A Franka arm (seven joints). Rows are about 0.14 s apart.
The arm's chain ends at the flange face. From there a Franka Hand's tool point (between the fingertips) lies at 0.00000 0.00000 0.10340 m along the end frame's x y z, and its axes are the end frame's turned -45 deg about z.
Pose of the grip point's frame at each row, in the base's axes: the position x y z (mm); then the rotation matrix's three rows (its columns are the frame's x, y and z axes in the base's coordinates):
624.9, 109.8, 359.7; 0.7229, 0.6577, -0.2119; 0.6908, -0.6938, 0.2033; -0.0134, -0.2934, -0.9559
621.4, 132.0, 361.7; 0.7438, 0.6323, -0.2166; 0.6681, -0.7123, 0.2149; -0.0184, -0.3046, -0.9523
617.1, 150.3, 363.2; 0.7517, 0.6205, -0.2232; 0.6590, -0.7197, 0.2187; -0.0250, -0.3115, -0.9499
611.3, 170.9, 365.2; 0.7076, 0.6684, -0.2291; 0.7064, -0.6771, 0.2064; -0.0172, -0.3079, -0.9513
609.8, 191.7, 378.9; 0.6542, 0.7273, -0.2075; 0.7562, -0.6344, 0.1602; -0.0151, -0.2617, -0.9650
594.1, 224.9, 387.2; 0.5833, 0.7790, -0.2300; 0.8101, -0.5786, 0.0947; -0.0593, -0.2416, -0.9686
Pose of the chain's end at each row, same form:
646.8, 88.8, 458.5; 0.9762, -0.0461, -0.2119; -0.0021, -0.9791, 0.2033; -0.2169, -0.1980, -0.9559
643.8, 109.8, 460.2; 0.9730, -0.0788, -0.2166; -0.0313, -0.9761, 0.2149; -0.2284, -0.2024, -0.9523
640.2, 127.7, 461.4; 0.9703, -0.0928, -0.2232; -0.0429, -0.9749, 0.2187; -0.2379, -0.2026, -0.9499
635.0, 149.6, 463.6; 0.9730, -0.0277, -0.2291; 0.0207, -0.9783, 0.2064; -0.2299, -0.2056, -0.9513
631.3, 175.1, 478.7; 0.9769, 0.0517, -0.2075; 0.0861, -0.9833, 0.1602; -0.1957, -0.1744, -0.9650
617.9, 215.1, 487.4; 0.9633, 0.1384, -0.2300; 0.1637, -0.9820, 0.0947; -0.2128, -0.1289, -0.9686

